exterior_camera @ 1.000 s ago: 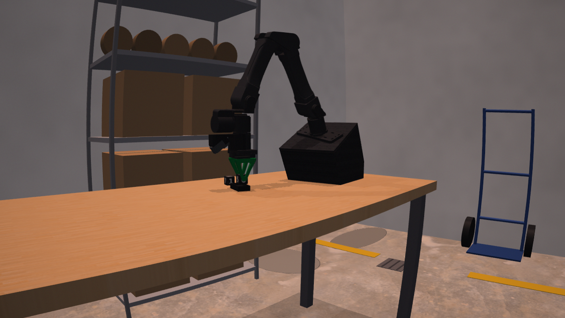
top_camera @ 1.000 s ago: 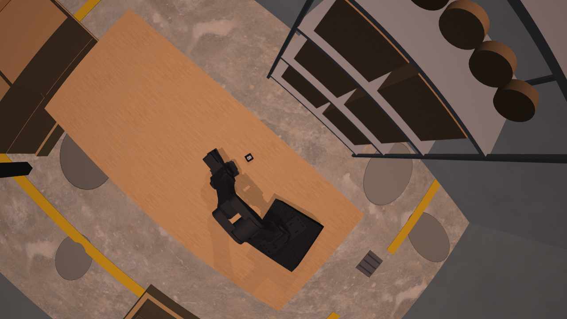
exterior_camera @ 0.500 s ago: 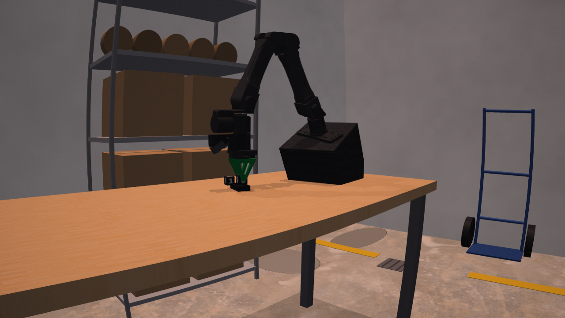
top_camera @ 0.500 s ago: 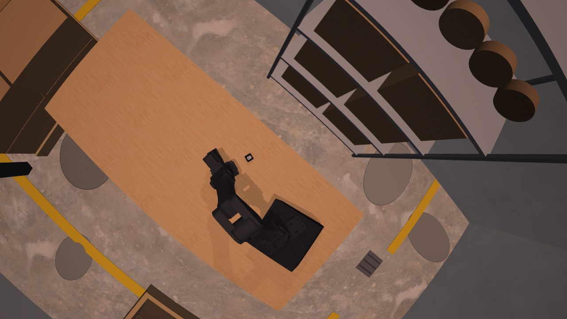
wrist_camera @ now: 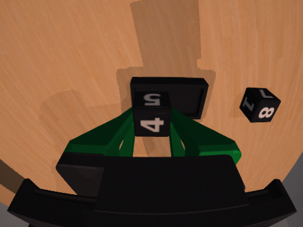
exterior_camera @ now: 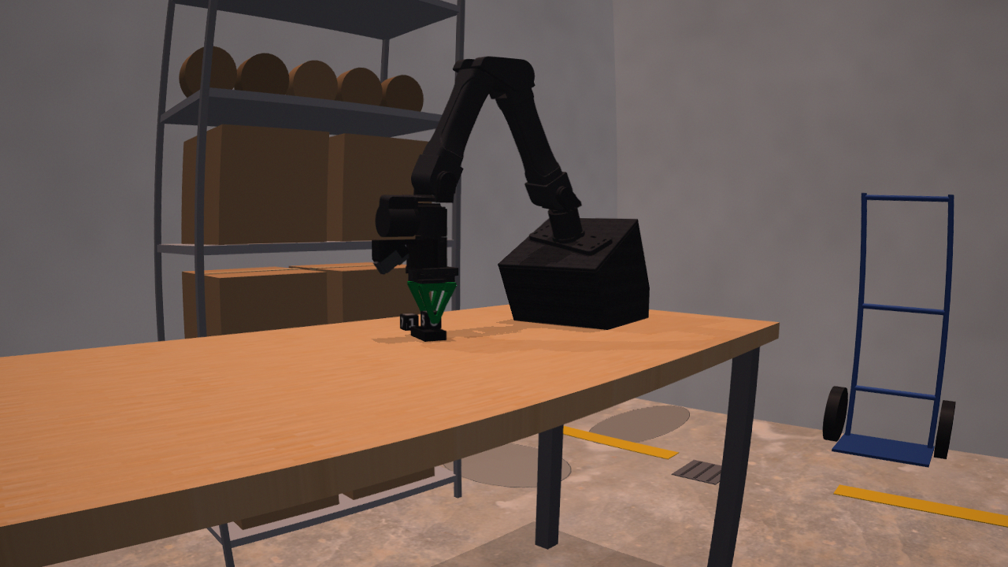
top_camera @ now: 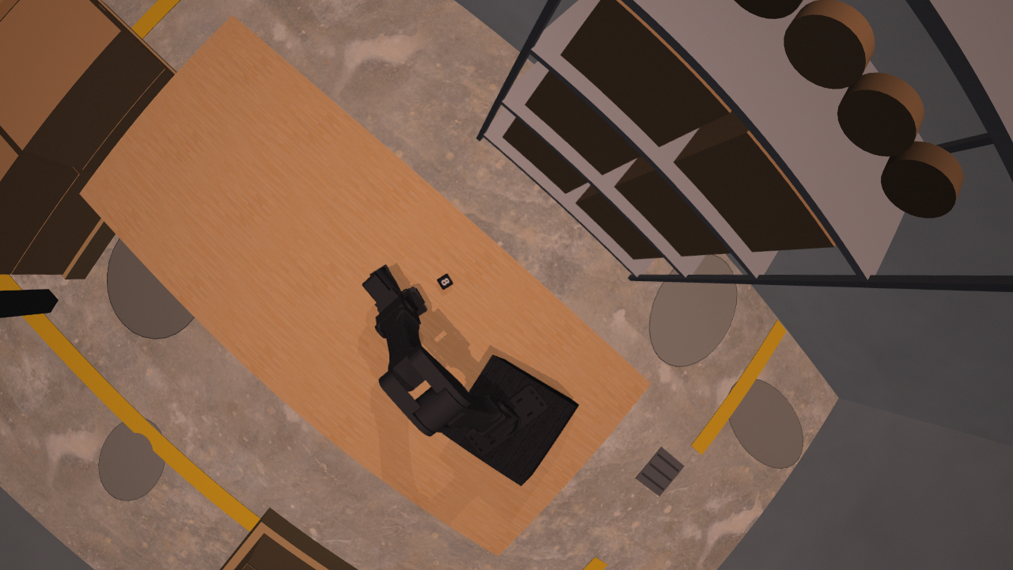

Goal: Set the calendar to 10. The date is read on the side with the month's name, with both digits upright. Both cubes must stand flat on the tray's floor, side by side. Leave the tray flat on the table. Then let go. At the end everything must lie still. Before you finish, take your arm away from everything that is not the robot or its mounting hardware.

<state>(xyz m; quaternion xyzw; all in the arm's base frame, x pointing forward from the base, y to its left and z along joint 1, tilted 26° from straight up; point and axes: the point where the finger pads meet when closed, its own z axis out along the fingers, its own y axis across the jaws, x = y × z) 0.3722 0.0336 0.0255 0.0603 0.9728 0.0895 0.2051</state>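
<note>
The black tray lies 30 mm below my hand and 20 mm to the right of it.
</note>
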